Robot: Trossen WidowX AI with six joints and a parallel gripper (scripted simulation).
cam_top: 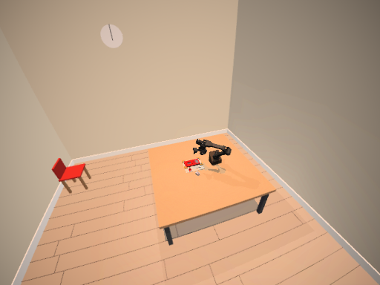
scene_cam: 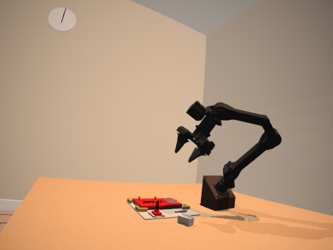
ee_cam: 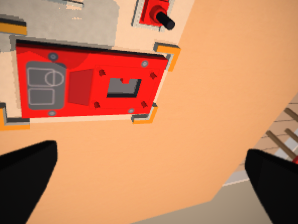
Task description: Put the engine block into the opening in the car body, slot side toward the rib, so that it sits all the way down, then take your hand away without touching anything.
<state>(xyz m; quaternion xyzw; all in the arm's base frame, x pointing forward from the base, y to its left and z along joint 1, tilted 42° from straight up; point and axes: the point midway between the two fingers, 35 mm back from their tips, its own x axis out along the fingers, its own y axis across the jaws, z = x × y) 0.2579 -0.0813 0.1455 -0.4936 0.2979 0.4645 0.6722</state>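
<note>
The grey engine block lies 22 cm below my gripper tip, 10 cm to the left of it and 2 cm ahead of it. Also, from my gripper tip: pale base plate (22 cm below, 9 cm to the right, 4 cm ahead).
</note>
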